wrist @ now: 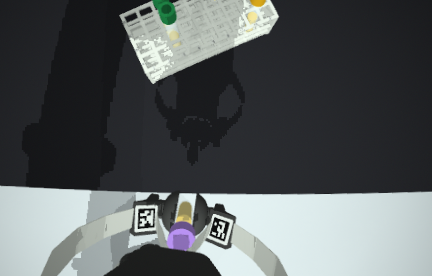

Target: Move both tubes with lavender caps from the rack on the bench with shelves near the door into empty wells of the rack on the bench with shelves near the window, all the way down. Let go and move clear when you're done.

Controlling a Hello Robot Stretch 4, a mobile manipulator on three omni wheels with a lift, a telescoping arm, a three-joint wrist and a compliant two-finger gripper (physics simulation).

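Places are measured from the robot's base along level axes (x ahead, y left, z up), in millimetres.
Pixels of known places: end effector, tool point: (185, 210).
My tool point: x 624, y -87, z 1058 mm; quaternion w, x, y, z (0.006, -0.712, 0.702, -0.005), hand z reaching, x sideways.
Behind a point stands the place of what it marks.
My gripper (184, 216) @(z 1058, x 624, y -87 mm) is shut on a tube with a lavender cap (181, 237) @(z 1108, x 617, y -88 mm), at the bottom middle of the wrist view. The tube is held between the two fingertips, its cap toward the camera. The gripper is over the pale floor, just off the front edge of a dark bench top (325, 125) @(z 886, x 748, y -279 mm). A white rack (210, 54) @(z 900, x 818, y -82 mm) stands on that bench at the top of the view, ahead of the gripper and apart from it. The rack's far side is cut off by the view's edge. The second lavender-capped tube does not show.
Green-capped tubes (167, 12) @(z 1006, x 819, y -29 mm) stand near the rack's left end, and a yellow-orange-capped tube (258, 2) @(z 996, x 858, y -128 mm) stands near its right end. The bench's front edge runs across the view just ahead of the fingers. Shadows of the gripper and arm fall on the bench top.
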